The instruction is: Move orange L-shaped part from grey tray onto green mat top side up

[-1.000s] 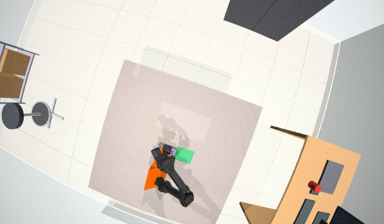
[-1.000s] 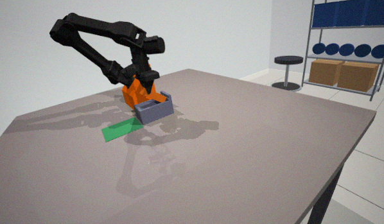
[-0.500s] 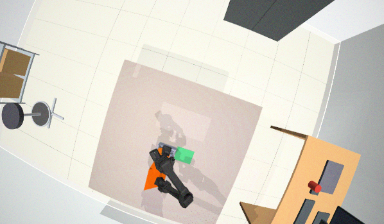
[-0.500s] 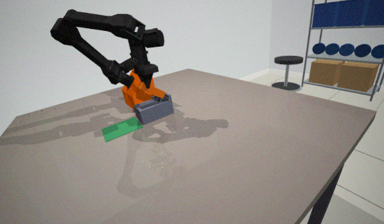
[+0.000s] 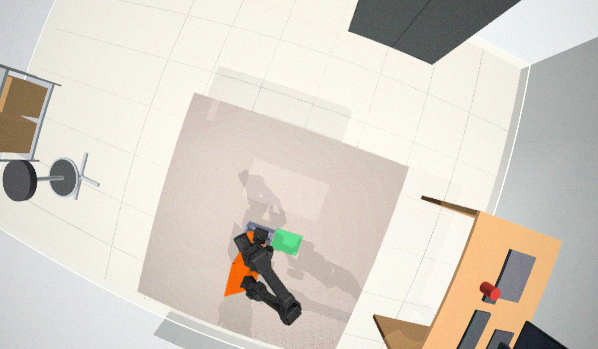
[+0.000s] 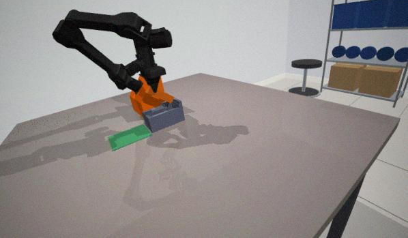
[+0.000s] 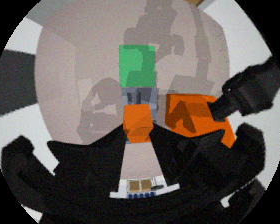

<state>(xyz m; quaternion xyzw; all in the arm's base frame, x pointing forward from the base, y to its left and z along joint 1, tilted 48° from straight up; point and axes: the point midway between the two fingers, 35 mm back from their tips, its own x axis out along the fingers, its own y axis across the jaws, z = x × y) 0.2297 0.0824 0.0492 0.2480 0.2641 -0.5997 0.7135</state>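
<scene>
My gripper tip is now 17 cm above the green mat and 14 cm to the left of it. Also, from my gripper tip: orange L-shaped part (3 cm to the left, 3 cm below, 2 cm behind).
</scene>
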